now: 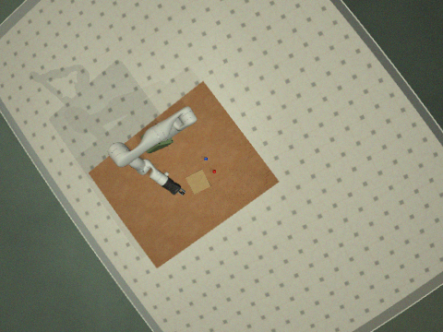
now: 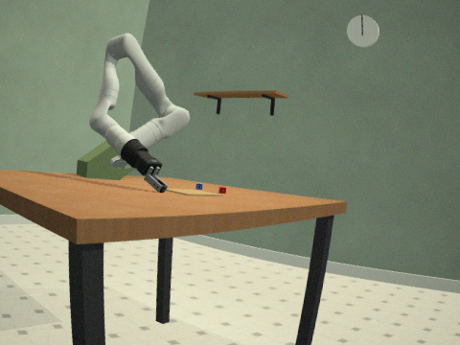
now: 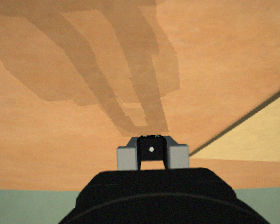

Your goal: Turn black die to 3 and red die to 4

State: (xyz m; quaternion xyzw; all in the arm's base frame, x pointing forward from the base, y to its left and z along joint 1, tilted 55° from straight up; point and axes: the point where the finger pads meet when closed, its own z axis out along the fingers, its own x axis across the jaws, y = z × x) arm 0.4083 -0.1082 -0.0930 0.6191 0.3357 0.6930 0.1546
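The black die lies 1 cm ahead of my hand and 1 cm below it. The rest, counted from my hand: tan mat (14 cm to the left, 2 cm below); blue die (10 cm behind, 28 cm to the left, 1 cm below); red die (1 cm ahead, 28 cm to the left, 1 cm below).
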